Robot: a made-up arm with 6 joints. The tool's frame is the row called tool. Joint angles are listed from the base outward.
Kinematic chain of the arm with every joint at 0, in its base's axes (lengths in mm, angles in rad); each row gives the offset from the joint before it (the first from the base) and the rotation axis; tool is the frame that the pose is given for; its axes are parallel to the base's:
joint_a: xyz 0 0 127.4 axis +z
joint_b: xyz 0 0 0 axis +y
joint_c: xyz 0 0 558.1 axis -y
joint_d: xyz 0 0 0 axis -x
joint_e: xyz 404.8 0 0 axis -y
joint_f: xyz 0 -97.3 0 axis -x
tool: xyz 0 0 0
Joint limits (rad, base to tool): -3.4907..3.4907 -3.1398..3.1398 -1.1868..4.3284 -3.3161..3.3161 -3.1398..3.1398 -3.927..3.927
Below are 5 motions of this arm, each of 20 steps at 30 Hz.
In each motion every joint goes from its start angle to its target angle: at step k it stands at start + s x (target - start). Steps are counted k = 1, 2, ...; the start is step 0. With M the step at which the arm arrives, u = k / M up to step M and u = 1 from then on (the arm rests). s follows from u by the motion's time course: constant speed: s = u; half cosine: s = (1 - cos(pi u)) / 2; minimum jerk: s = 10 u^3 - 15 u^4 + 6 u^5.
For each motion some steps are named. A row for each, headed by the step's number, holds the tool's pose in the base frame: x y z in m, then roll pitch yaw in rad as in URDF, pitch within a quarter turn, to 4 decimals.
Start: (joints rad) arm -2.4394 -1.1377 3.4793 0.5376 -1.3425 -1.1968
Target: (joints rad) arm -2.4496 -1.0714 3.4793 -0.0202 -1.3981 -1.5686
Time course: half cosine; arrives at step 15
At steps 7, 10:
7: 0.3405 0.4071 -0.0285 -1.8139 0.0834 0.9804
10: 0.3541 0.4207 -0.0157 -1.6832 0.0425 0.8118

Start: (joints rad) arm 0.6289 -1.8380 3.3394 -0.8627 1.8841 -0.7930
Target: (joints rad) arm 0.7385 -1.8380 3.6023 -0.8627 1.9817 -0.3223
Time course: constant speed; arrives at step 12
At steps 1, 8, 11, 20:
1: -0.2950 -0.2975 -0.4123 1.2003 -0.6040 -0.4287
8: -0.2308 -0.2780 -0.3887 1.1254 -0.7172 -0.5110
11: -0.2053 -0.2684 -0.3759 1.1062 -0.7566 -0.5613
20: -0.1971 -0.2650 -0.3713 1.1016 -0.7683 -0.5802

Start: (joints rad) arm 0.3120 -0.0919 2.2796 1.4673 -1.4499 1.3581
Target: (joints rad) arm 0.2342 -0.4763 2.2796 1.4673 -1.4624 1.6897
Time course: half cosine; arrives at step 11
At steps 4, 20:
4: -0.4694 -0.1502 0.8448 -0.5336 -0.1533 -1.3117
20: -0.6468 -0.1646 0.6860 -0.4947 -0.1363 -1.3988

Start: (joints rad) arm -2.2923 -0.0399 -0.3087 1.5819 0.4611 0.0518
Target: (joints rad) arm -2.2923 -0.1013 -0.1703 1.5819 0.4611 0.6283
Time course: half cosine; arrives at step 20
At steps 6, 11, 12, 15, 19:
6: -0.2548 -0.2913 0.6882 -1.6486 0.2084 -1.8202
11: -0.2455 -0.2807 0.7183 -1.8972 0.1421 -1.8262
12: -0.2434 -0.2783 0.7244 -1.9481 0.1285 -1.8271
15: -0.2376 -0.2717 0.7402 -2.0808 0.0929 -1.8291
19: -0.2333 -0.2668 0.7513 -2.1742 0.0678 -1.8301

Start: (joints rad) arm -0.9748 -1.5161 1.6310 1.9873 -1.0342 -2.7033
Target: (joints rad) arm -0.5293 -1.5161 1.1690 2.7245 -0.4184 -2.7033
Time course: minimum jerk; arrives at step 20
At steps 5, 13, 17, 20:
5: -0.5413 0.8006 0.0894 -2.3395 0.3749 3.1095
13: -0.7225 0.6316 0.2450 -3.0239 0.1291 2.8119
17: -0.7607 0.5600 0.2947 3.0956 -0.0451 2.7797
20: -0.7647 0.5504 0.3010 3.0764 -0.0694 2.7780

